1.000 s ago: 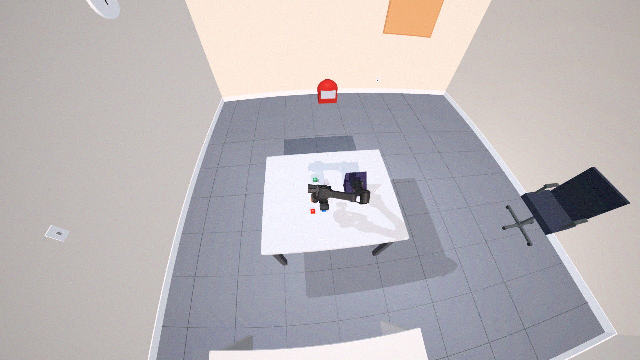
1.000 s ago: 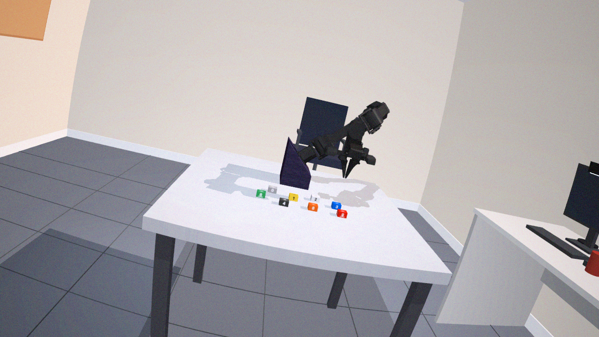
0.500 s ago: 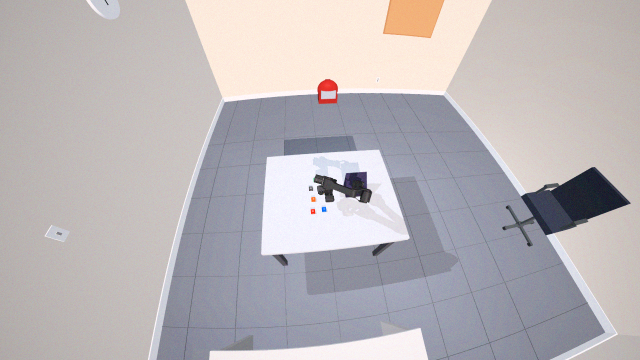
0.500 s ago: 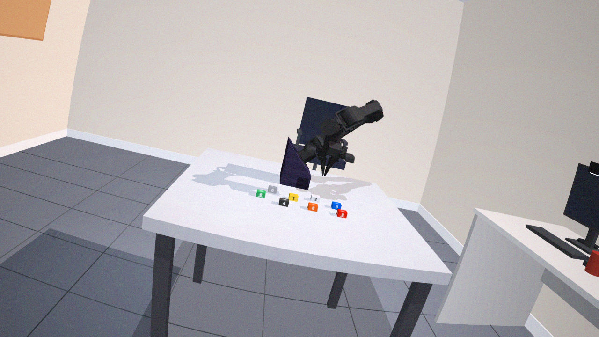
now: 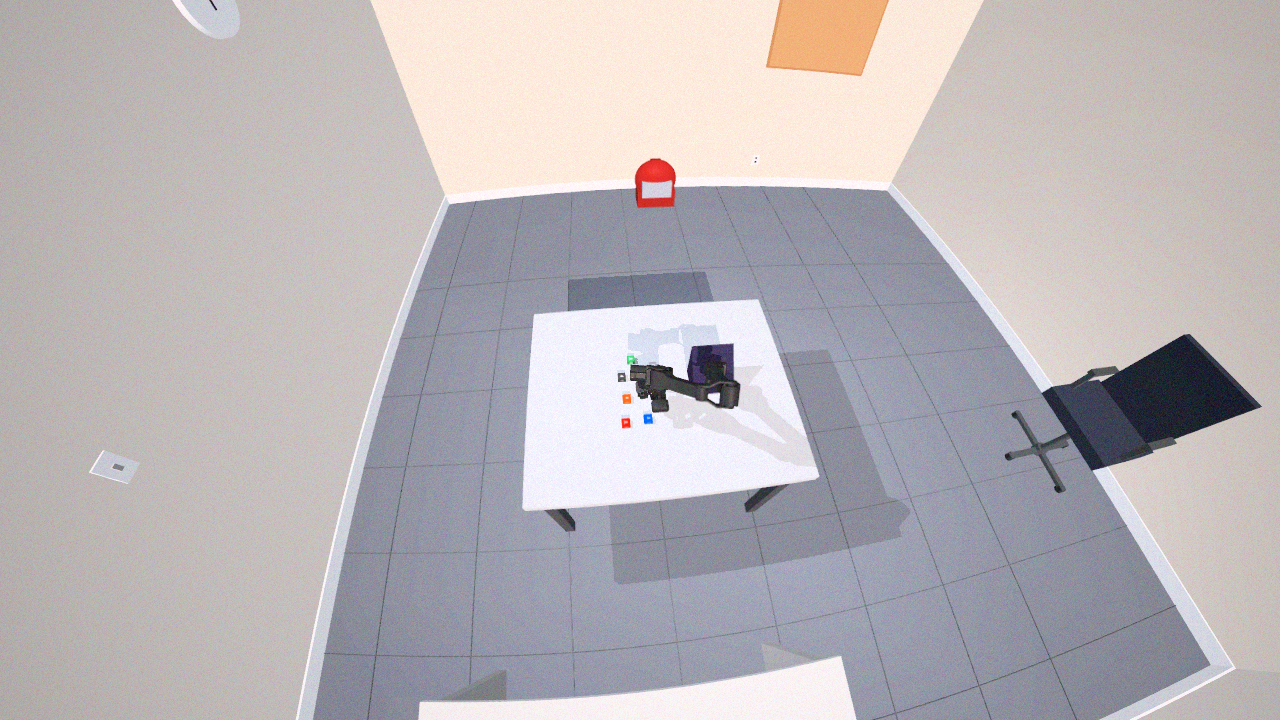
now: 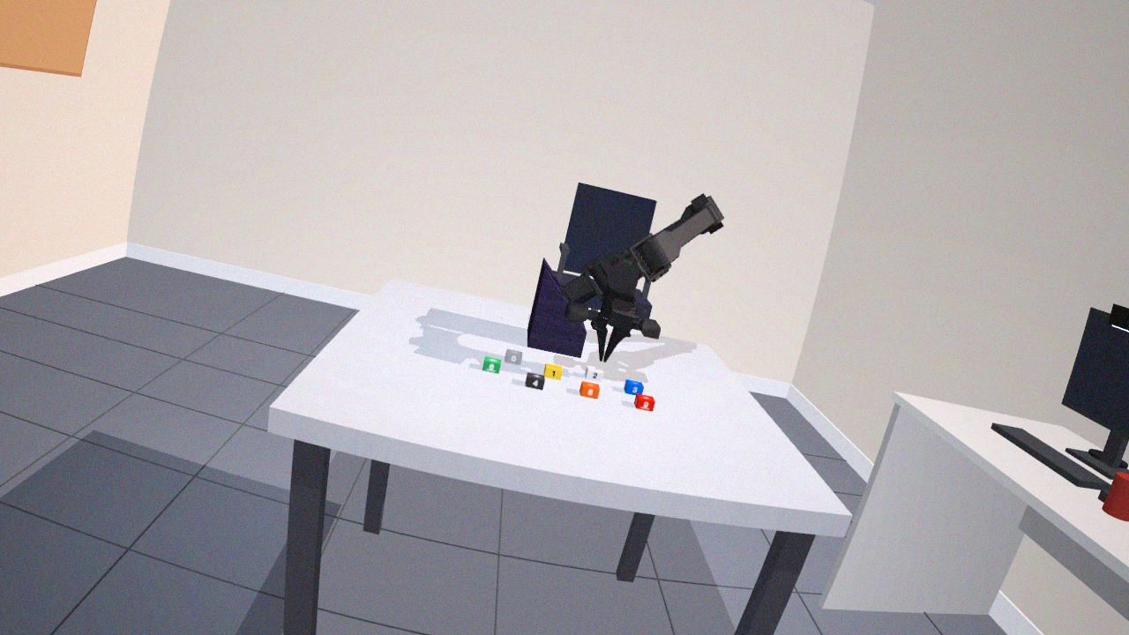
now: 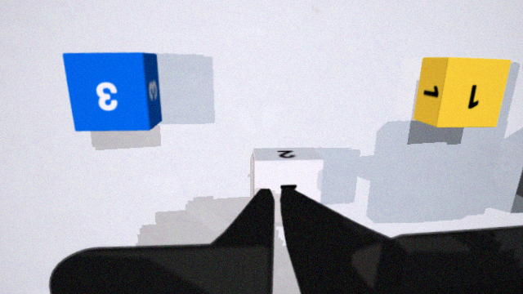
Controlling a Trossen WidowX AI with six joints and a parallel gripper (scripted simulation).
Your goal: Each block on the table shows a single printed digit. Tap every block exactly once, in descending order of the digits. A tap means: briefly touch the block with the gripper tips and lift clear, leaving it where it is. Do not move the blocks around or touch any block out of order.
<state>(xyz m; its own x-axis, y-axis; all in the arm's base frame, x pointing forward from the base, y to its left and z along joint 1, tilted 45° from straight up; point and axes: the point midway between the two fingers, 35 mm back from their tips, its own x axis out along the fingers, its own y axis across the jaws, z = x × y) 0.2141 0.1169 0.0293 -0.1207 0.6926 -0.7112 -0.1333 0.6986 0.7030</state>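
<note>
Now: gripper tip 10 mm past the white block 2, 10 mm to the left of it and 30 mm above it. Round my gripper tip: orange block 8: 120 mm ahead, 10 mm to the right, 30 mm below; yellow block marked 1: 50 mm ahead, 90 mm to the right, 30 mm below; blue block: 30 mm ahead, 70 mm to the left, 30 mm below.
</note>
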